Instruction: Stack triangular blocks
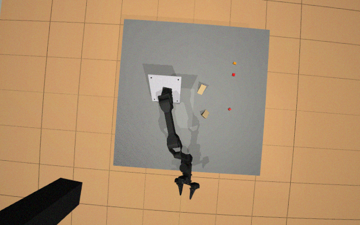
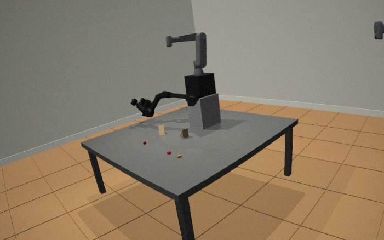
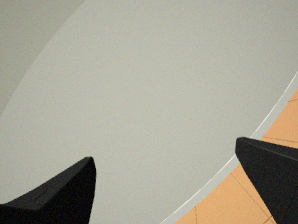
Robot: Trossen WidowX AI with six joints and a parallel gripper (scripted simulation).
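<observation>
Right now my gripper tip is 7 cm short of the tan triangular block, 58 cm to the right of it and 18 cm above it. The rest, counted from my gripper tip: orange cube (25 cm ahead, 108 cm to the left, 19 cm below).
</observation>
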